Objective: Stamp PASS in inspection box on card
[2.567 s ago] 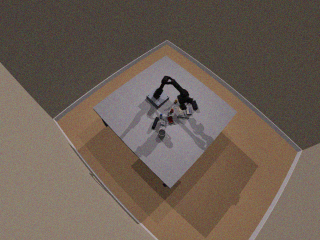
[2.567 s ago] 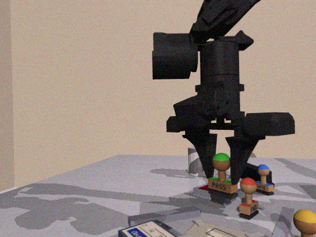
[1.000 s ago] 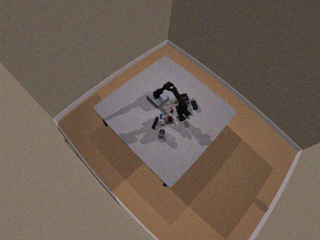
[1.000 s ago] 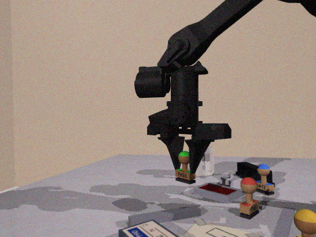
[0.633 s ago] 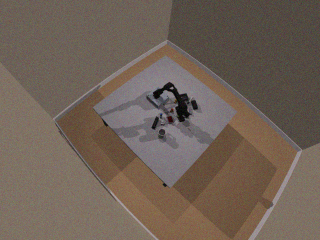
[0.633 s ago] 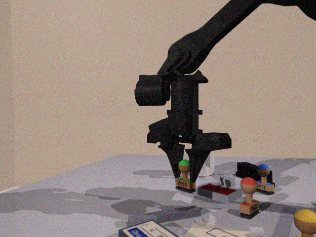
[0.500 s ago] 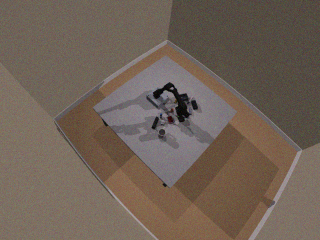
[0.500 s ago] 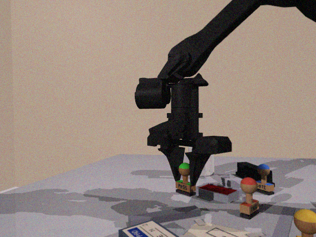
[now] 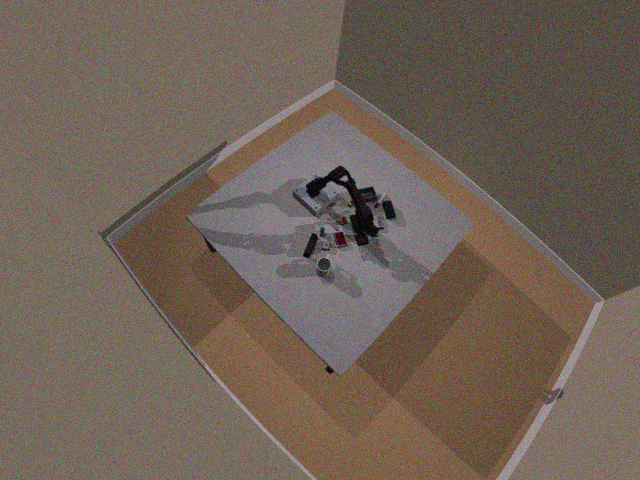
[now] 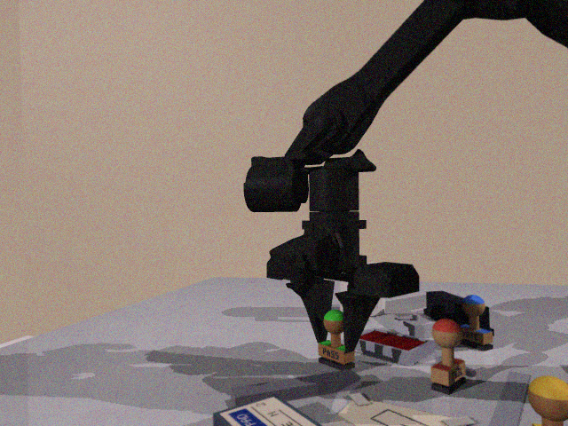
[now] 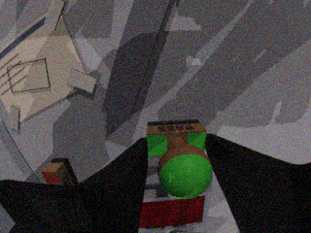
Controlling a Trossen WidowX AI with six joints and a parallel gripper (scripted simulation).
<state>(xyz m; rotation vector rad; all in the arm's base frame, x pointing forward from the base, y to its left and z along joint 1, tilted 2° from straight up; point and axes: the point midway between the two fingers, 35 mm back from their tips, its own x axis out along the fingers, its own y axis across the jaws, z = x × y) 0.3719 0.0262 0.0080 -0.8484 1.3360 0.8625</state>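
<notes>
Right now my gripper tip is right at the green-knobbed stamp. The rest, counted from my gripper tip: ink pad 50 mm behind, 80 mm to the right, 20 mm below; then grey bar 20 mm ahead, 80 mm to the left, 20 mm below; then red-knobbed stamp 120 mm behind, 10 mm to the left.
</notes>
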